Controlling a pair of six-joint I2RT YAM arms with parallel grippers.
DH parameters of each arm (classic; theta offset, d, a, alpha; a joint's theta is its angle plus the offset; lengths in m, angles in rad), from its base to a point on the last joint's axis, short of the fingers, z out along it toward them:
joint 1: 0 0.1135 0.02 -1.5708
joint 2: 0 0 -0.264 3.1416
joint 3: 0.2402 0 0.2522 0
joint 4: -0.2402 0 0.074 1.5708
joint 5: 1.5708 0 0 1.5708
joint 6: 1.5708 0.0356 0 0
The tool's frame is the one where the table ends.
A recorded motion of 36 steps. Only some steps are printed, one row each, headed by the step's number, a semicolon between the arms.
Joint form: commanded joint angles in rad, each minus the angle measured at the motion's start. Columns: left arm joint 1, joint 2, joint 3, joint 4, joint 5, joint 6; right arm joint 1, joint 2, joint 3, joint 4, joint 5, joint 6.
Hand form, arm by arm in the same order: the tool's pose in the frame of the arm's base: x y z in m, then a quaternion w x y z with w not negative. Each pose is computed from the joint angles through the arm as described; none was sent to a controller.
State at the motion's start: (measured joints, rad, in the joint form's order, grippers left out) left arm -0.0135 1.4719 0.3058 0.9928 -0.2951 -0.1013; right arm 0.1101 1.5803 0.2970 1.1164 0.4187 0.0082
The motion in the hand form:
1: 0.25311 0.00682 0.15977 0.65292 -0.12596 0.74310 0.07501; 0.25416 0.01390 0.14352 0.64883 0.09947 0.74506 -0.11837
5: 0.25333 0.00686 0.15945 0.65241 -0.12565 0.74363 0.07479; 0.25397 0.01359 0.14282 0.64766 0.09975 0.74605 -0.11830
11: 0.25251 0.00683 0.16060 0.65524 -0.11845 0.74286 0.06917; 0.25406 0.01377 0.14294 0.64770 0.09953 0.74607 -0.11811
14: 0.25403 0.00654 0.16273 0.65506 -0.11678 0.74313 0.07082; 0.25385 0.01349 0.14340 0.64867 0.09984 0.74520 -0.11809
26: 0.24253 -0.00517 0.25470 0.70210 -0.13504 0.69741 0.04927; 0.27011 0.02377 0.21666 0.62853 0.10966 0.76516 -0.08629
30: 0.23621 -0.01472 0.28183 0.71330 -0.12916 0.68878 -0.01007; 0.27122 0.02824 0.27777 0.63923 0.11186 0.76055 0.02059
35: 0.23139 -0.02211 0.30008 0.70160 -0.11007 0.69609 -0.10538; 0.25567 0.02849 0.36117 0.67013 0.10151 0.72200 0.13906
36: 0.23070 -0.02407 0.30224 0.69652 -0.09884 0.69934 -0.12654; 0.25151 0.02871 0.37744 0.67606 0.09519 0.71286 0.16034
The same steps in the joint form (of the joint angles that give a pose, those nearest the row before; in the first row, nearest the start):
1: -0.0002 -0.0007 0.0026 0.0273 0.0019 0.0063; 0.0018 0.0029 -0.0042 0.0310 0.0025 0.0028
5: 0.0001 0.0013 0.0031 0.0273 0.0031 0.0063; 0.0005 0.0045 -0.0053 0.0304 0.0014 0.0041
11: 0.0027 -0.0061 -0.0001 0.0301 0.0235 0.0113; 0.0012 0.0041 -0.0048 0.0295 0.0015 0.0041
14: 0.0014 -0.0116 0.0093 0.0152 0.0219 0.0159; 0.0001 0.0020 -0.0056 0.0310 0.0009 0.0037
26: -0.0554 -0.3720 0.1761 -0.3847 -0.0351 -0.0231; 0.0301 -0.2793 0.2287 -0.5554 -0.0083 0.0843
30: -0.0895 -0.4462 0.2419 -0.4963 0.0209 -0.0932; 0.0253 -0.3939 0.4085 -0.8242 -0.1737 0.2163
35: -0.1003 -0.4912 0.3014 -0.6126 0.1735 -0.2038; 0.0083 -0.4958 0.6315 -1.0237 -0.3654 0.3395
36: -0.1022 -0.4960 0.3100 -0.6304 0.2187 -0.2186; 0.0058 -0.5072 0.6781 -1.0529 -0.4030 0.3579

